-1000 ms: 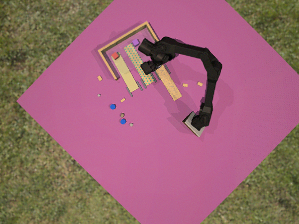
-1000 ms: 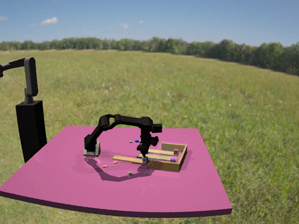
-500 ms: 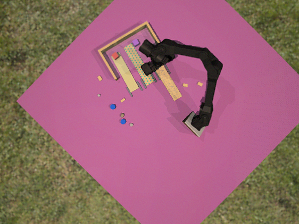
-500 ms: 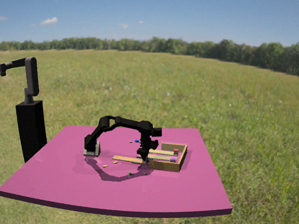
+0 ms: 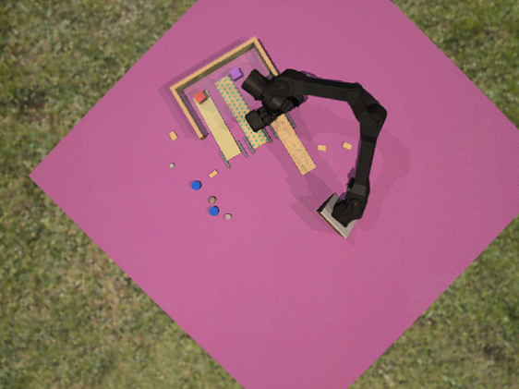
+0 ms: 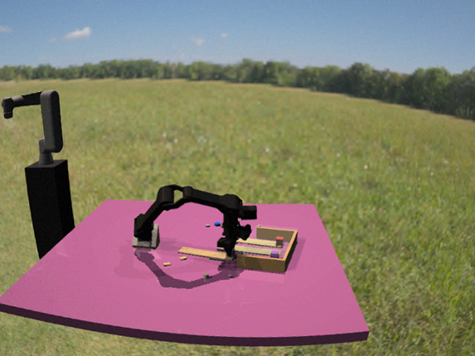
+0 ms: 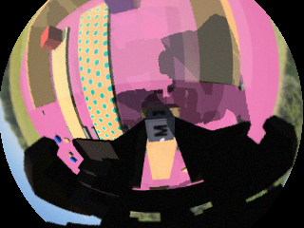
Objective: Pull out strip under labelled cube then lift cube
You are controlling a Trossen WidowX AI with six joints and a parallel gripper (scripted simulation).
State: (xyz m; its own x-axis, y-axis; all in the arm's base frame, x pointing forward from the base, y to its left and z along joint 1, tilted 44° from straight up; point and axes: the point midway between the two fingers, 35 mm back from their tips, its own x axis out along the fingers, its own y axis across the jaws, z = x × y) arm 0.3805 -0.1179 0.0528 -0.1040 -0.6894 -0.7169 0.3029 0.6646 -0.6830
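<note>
Now: the orange strip 10 cm behind my gripper tip, 3 cm to the left of it and 1 cm below it. Round my gripper tip: labelled cube (1 cm above).
</note>
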